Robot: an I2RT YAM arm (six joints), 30 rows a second.
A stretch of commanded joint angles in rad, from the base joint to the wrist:
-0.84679 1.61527 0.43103 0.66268 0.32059 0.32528
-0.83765 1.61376 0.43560 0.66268 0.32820 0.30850
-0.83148 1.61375 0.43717 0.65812 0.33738 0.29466
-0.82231 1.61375 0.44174 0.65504 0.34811 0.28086
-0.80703 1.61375 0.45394 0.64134 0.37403 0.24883
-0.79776 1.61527 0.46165 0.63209 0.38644 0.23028
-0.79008 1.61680 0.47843 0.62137 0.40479 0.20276
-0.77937 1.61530 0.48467 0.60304 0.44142 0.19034
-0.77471 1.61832 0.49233 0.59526 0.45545 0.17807
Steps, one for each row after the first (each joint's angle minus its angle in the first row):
0.00914 -0.00151 0.00457 0.00000 0.00761 -0.01678
0.01531 -0.00152 0.00614 -0.00456 0.01679 -0.03062
0.02448 -0.00152 0.01071 -0.00764 0.02752 -0.04442
0.03976 -0.00152 0.02291 -0.02134 0.05344 -0.07645
0.04903 0.00000 0.03062 -0.03059 0.06585 -0.09500
0.05671 0.00153 0.04740 -0.04131 0.08420 -0.12252
0.06742 0.00003 0.05364 -0.05964 0.12083 -0.13494
0.07208 0.00305 0.06130 -0.06742 0.13486 -0.14721

